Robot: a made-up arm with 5 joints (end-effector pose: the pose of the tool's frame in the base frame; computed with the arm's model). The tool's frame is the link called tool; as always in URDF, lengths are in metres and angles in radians. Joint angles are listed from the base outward.
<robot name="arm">
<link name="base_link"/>
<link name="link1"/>
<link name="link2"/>
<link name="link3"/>
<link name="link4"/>
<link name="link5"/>
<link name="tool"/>
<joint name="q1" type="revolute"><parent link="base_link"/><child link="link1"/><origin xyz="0.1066 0.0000 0.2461"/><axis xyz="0 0 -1"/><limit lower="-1.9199" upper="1.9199" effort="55" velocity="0.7"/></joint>
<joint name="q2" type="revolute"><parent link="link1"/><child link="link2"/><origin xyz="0.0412 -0.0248 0.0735"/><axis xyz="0 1 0"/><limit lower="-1.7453" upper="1.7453" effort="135" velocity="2.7"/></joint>
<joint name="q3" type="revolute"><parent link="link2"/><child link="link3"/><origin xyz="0.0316 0.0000 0.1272"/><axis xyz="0 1 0"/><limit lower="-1.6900" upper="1.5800" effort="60" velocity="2.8"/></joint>
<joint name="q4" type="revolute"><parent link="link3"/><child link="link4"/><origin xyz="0.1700 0.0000 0.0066"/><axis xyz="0 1 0"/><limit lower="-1.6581" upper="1.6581" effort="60" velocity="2.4"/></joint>
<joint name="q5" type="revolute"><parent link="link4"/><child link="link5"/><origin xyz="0.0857 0.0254 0.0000"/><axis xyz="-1 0 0"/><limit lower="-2.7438" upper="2.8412" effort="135" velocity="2.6"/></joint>
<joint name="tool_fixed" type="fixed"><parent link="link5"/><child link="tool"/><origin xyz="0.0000 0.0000 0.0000" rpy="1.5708 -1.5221 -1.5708"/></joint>
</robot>
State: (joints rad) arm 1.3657 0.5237 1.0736 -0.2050 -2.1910
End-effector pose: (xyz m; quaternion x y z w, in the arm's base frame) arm 0.1376 -0.1462 0.1595 -0.0377 0.0808 0.9694 0.2289
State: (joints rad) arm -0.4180 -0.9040 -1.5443 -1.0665 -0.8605
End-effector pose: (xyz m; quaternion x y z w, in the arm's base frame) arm -0.1258 -0.1026 0.4954 -0.3472 0.4440 -0.2008 0.8012
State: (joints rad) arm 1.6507 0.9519 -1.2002 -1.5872 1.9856
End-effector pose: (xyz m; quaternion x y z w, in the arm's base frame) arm 0.0829 -0.3030 0.4985 0.9667 -0.2192 0.0188 0.1306
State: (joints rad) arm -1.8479 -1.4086 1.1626 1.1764 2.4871
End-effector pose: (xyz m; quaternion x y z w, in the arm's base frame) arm 0.0690 0.1299 0.3504 0.0916 0.3011 -0.7979 0.5141
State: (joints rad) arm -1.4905 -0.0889 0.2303 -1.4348 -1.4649
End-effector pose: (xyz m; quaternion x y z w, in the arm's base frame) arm 0.1264 0.2533 0.5141 0.9881 -0.0680 -0.0016 0.1382
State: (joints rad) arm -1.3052 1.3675 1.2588 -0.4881 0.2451
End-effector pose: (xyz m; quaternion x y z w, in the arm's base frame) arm 0.1011 -0.0178 0.1525 -0.1474 0.2380 0.6550 0.7019
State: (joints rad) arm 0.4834 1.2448 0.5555 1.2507 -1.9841
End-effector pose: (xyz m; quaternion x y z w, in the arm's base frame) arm 0.1549 -0.0247 0.1556 -0.4717 0.4819 -0.7026 0.2272
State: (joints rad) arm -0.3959 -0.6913 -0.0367 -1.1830 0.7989
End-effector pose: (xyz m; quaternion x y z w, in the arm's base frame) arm 0.1787 0.0308 0.6366 0.1737 0.9701 0.0918 0.1422
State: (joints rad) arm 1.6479 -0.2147 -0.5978 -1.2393 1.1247
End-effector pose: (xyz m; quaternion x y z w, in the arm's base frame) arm 0.0982 -0.1171 0.6545 0.9501 0.2014 -0.0672 0.2285
